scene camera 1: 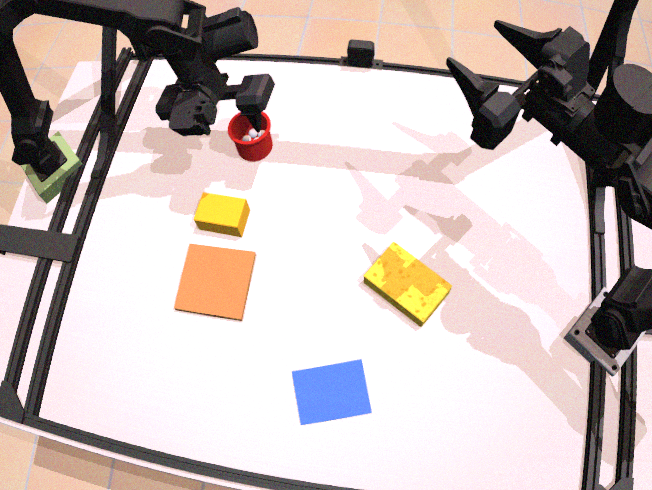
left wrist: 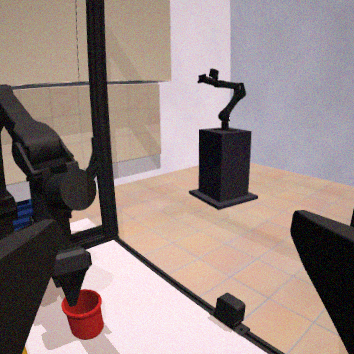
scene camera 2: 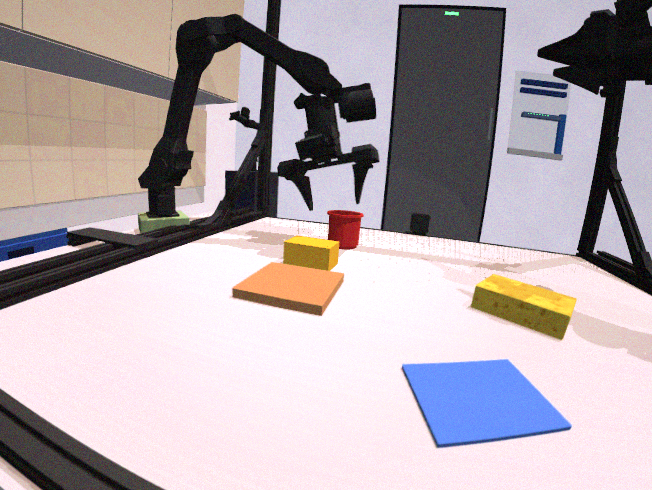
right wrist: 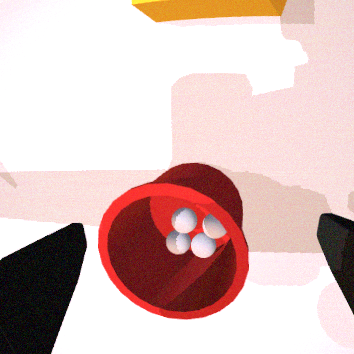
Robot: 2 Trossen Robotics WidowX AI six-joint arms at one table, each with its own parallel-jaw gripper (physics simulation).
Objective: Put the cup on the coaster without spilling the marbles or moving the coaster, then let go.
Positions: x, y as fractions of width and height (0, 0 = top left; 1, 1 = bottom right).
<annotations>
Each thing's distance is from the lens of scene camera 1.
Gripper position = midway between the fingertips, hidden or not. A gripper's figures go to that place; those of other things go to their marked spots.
my left gripper (scene camera 1: 0.72, 0.08): 66 cm
my right gripper (scene camera 1: 0.36, 0.27): 93 cm
red cup (scene camera 1: 0.39, 0.31): 95 cm
yellow block (scene camera 1: 0.35, 0.44): 90 cm
</annotations>
